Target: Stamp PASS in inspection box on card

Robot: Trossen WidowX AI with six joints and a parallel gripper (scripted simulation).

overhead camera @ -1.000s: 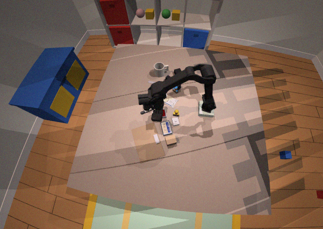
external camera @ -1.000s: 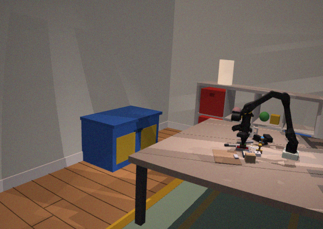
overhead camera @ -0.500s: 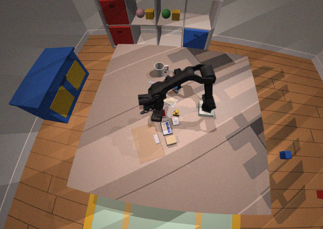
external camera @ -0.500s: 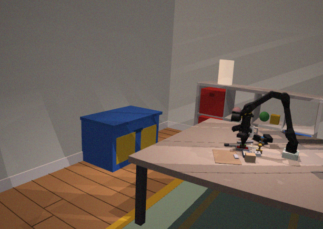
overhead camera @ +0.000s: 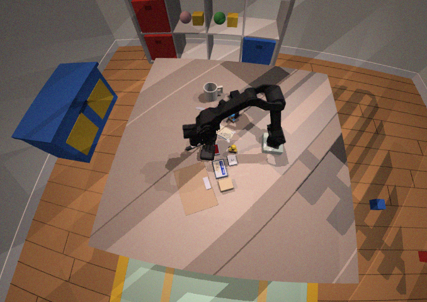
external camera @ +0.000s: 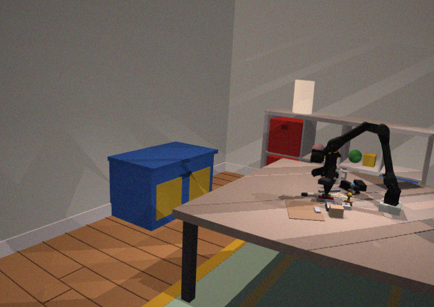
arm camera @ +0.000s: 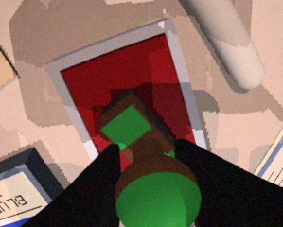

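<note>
Right now my gripper tip is right at the green-knobbed stamp. Round my gripper tip: yellow-knobbed stamp 110 mm behind, 30 mm to the right, 20 mm below; then red ink pad 30 mm below; then white marker 90 mm ahead, 30 mm below.
</note>
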